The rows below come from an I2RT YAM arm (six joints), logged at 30 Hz.
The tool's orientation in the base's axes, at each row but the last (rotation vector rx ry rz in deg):
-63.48, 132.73, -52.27
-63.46, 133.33, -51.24
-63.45, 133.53, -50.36
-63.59, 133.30, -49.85
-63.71, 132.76, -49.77
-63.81, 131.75, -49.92
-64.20, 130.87, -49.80
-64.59, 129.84, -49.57
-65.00, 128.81, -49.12
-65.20, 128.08, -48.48
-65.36, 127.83, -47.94
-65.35, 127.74, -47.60
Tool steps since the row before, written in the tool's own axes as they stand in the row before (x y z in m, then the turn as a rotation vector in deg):
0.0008, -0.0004, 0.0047, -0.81, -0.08, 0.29
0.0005, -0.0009, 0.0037, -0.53, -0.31, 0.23
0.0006, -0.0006, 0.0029, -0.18, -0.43, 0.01
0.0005, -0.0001, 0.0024, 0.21, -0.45, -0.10
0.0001, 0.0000, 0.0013, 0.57, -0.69, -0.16
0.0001, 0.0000, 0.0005, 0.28, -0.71, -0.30
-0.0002, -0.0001, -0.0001, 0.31, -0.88, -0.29
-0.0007, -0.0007, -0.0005, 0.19, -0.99, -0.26
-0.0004, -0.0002, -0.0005, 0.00, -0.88, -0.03
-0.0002, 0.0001, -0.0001, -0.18, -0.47, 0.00
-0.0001, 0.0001, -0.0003, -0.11, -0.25, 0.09
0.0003, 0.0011, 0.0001, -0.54, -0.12, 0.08
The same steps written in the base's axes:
0.0026, -0.0026, -0.0031, 0.70, 0.50, -0.08
0.0024, -0.0022, -0.0020, 0.62, 0.19, 0.10
0.0017, -0.0018, -0.0017, 0.34, -0.07, 0.31
0.0012, -0.0013, -0.0017, 0.06, -0.35, 0.36
0.0007, -0.0005, -0.0009, -0.06, -0.73, 0.53
0.0003, -0.0003, -0.0004, 0.03, -0.46, 0.68
0.0001, 0.0001, 0.0002, 0.11, -0.57, 0.79
0.0004, 0.0004, 0.0009, 0.25, -0.53, 0.86
0.0000, 0.0004, 0.0005, 0.45, -0.40, 0.65
0.0000, 0.0002, 0.0000, 0.35, -0.07, 0.36
-0.0002, 0.0002, 0.0002, 0.25, -0.05, 0.13
-0.0007, 0.0002, -0.0009, 0.40, 0.37, 0.11

